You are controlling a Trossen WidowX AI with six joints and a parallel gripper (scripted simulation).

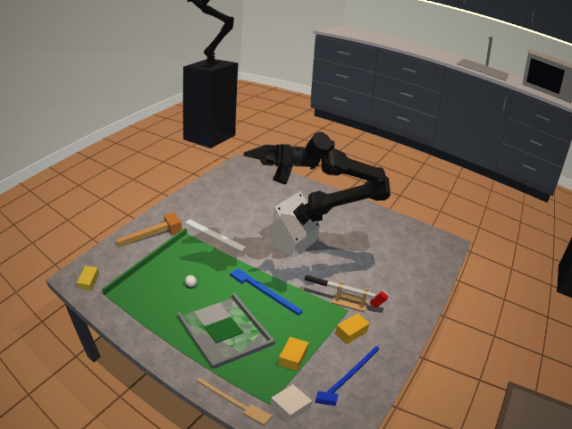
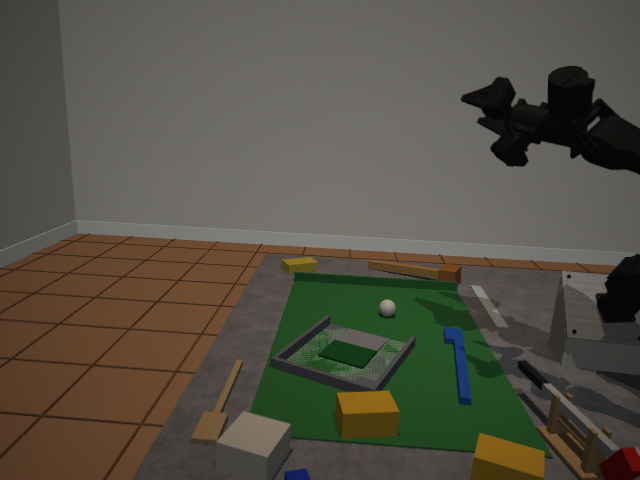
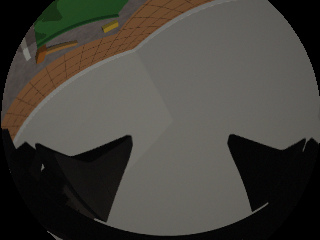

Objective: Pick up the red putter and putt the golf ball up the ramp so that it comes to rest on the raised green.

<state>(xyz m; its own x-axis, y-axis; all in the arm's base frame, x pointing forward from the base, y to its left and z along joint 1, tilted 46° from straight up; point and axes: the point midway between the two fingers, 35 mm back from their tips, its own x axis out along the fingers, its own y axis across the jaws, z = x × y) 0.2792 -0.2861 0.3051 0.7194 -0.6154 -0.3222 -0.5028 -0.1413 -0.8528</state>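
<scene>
Now: the wooden stand 140 mm behind my gripper tip, 330 mm to the left of it and 480 mm below it. Also, from my gripper tip: white golf ball (110 mm ahead, 160 mm to the right, 490 mm below).
</scene>
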